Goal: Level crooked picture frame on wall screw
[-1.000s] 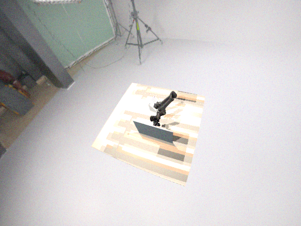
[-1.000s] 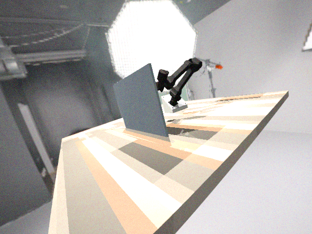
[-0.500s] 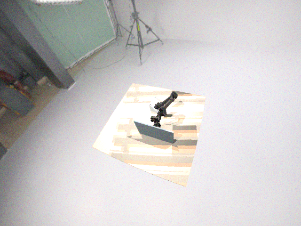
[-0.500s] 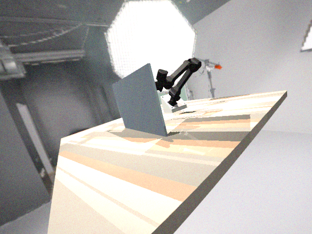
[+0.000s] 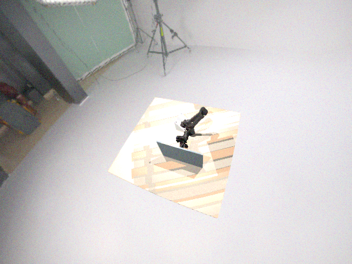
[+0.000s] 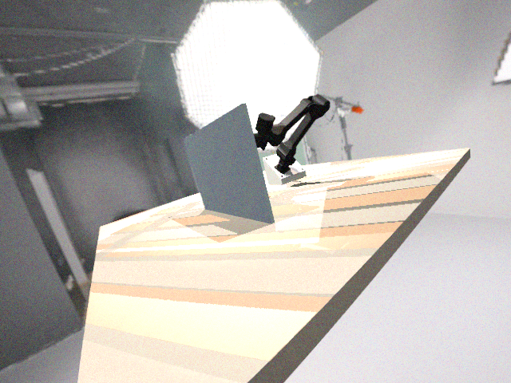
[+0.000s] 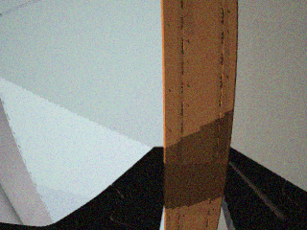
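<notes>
The picture frame lies 5 cm below my gripper tip and 1 cm to the left of it. The rest, counted from my gripper tip: wall panel (7 cm below, 2 cm ahead).
</notes>
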